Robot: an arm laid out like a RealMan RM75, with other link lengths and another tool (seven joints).
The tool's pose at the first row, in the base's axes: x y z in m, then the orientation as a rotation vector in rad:
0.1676, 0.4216, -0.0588, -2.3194, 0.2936, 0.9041
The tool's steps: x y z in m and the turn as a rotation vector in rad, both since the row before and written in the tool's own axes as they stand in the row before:
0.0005, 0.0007, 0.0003, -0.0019, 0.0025, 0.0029
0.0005, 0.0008, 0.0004, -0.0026, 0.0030, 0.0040
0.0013, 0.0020, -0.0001, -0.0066, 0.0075, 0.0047
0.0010, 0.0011, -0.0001, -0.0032, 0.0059, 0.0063
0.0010, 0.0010, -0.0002, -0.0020, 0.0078, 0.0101
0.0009, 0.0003, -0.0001, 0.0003, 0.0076, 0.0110
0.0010, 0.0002, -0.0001, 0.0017, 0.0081, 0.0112
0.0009, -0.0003, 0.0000, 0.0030, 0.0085, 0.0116
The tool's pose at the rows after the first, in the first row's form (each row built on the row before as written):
0.1675, 0.4213, -0.0596, -2.3226, 0.2973, 0.9033
0.1673, 0.4209, -0.0605, -2.3267, 0.3023, 0.9027
0.1675, 0.4193, -0.0622, -2.3368, 0.3085, 0.8987
0.1678, 0.4184, -0.0633, -2.3430, 0.3172, 0.8961
0.1682, 0.4175, -0.0643, -2.3492, 0.3318, 0.8927
0.1688, 0.4172, -0.0650, -2.3532, 0.3482, 0.8890
0.1695, 0.4169, -0.0657, -2.3561, 0.3656, 0.8843
0.1703, 0.4171, -0.0662, -2.3579, 0.3841, 0.8788

